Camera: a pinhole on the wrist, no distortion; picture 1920 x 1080 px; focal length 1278.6 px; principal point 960.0 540.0 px. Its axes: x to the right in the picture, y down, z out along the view. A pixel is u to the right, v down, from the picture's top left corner.
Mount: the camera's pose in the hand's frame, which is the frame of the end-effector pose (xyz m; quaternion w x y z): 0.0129 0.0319 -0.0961 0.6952 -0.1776 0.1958 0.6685
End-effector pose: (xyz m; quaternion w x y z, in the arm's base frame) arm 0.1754 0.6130 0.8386 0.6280 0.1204 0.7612 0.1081
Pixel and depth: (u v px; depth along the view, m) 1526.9 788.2 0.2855
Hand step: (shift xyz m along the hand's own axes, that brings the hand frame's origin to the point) -0.0288 0.2884 0.0858
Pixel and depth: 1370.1 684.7 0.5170
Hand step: -0.0227 0.4400 0.2650
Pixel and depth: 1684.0 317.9 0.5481
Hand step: 0.1363 0.5735 0.2158
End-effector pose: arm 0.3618 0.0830 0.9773 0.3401 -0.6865 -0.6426 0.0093
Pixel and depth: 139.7 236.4 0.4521
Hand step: 0.1273 0.0078 0.4391
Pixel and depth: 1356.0 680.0 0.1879
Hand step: 0.0006 0.1784 0.0362
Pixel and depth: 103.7 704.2 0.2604
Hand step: -0.0166 0.0158 0.2173
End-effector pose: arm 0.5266 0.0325 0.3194 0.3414 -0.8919 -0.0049 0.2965
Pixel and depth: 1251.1 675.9 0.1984
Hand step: 0.0001 0.1726 0.0519
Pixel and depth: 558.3 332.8 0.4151
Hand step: 0.0907 0.1280 0.3265
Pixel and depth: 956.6 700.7 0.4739
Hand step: -0.0302 0.2745 0.3131
